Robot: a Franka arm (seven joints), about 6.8 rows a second.
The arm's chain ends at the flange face. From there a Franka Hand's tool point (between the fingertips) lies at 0.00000 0.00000 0.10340 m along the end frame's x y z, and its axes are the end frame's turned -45 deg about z.
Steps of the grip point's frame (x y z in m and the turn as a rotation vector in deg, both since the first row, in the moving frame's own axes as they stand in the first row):
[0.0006, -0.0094, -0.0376, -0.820, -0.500, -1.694]
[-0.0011, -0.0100, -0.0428, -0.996, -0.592, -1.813]
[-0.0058, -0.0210, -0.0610, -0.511, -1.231, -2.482]
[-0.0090, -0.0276, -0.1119, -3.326, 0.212, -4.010]
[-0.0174, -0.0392, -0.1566, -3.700, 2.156, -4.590]
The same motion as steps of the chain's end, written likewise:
[-0.0067, -0.0087, -0.0376, -0.933, 0.226, -1.694]
[-0.0084, -0.0083, -0.0428, -1.123, 0.286, -1.813]
[-0.0181, -0.0130, -0.0610, -1.232, -0.509, -2.482]
[-0.0305, -0.0170, -0.1117, -2.202, 2.502, -4.010]
[-0.0476, -0.0171, -0.1563, -1.092, 4.141, -4.590]

